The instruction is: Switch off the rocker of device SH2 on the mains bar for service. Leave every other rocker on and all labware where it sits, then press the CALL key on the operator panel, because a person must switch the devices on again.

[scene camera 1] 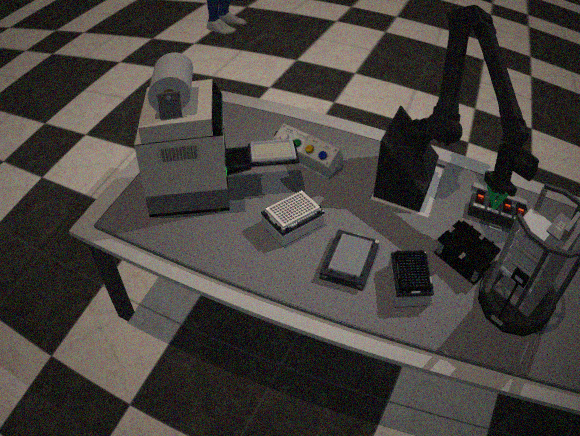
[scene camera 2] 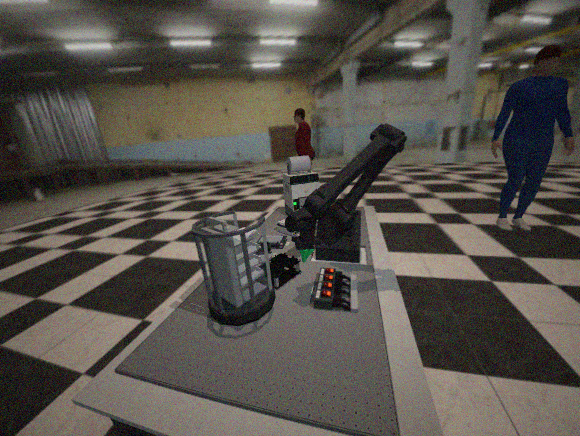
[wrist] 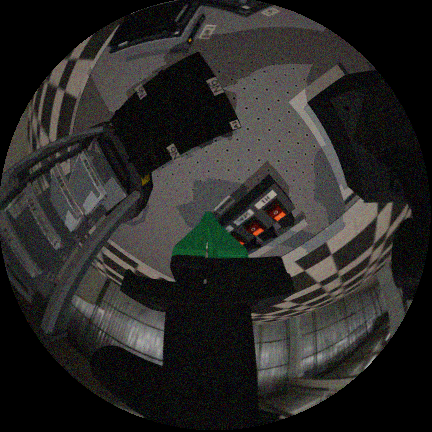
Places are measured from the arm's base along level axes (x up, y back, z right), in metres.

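Where they show: gripper, fingertip midpoint: (scene camera 1: 493, 208) (scene camera 2: 303, 261) (wrist: 207, 215); arm's base, link origin: (scene camera 1: 411, 136) (scene camera 2: 345, 224).
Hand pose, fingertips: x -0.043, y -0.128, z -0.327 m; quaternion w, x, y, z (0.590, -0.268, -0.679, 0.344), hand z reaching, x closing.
Things, the pixels of their centre, and the offset from my fingertips. "spot": a spot on its surface instead.
- rocker, body centre: (wrist: 276, 212) dy +0.096, dx -0.060, dz +0.052 m
- operator panel, body centre: (scene camera 1: 307, 148) dy +0.030, dx -0.065, dz +0.637 m
- black nest, body centre: (wrist: 167, 116) (scene camera 1: 468, 249) (scene camera 2: 279, 268) dy -0.128, dx -0.069, dz +0.036 m
- black rack, body centre: (scene camera 1: 412, 270) dy -0.299, dx -0.045, dz +0.159 m
- grey-topped plate, body centre: (scene camera 1: 350, 255) (scene camera 2: 271, 239) dy -0.301, dx -0.076, dz +0.335 m
- white plate, body centre: (scene camera 1: 292, 209) dy -0.256, dx -0.045, dz +0.533 m
- boxy device, surface spot: (scene camera 1: 182, 172) spot: dy -0.363, dx +0.053, dz +0.821 m
The mains bar (scene camera 1: 491, 218) (scene camera 2: 323, 303) (wrist: 283, 194) lies beside the arm's base. Four rockers glow orange in the scene camera 2 view; the wrist view shows the rocker (wrist: 276, 214) labelled H1 and others partly behind the fingers. The SH2 label is not readable. My gripper (scene camera 1: 497, 202) (scene camera 2: 306, 256) (wrist: 207, 215) is shut and empty, its green fingertips together over the bar in the scene camera 1 view. Contact with a rocker cannot be told. The operator panel (scene camera 1: 327, 164) has green, yellow and blue keys; its lettering is unreadable.
A caged carousel (scene camera 1: 516, 321) (scene camera 2: 241, 316) stands near the bar. A black nest (scene camera 1: 462, 245) (wrist: 175, 105), a black rack (scene camera 1: 411, 272), a grey-topped plate (scene camera 1: 351, 254) and a white plate (scene camera 1: 294, 209) sit on the table. A boxy device (scene camera 1: 182, 172) holds another plate (scene camera 1: 273, 152) beside the panel.
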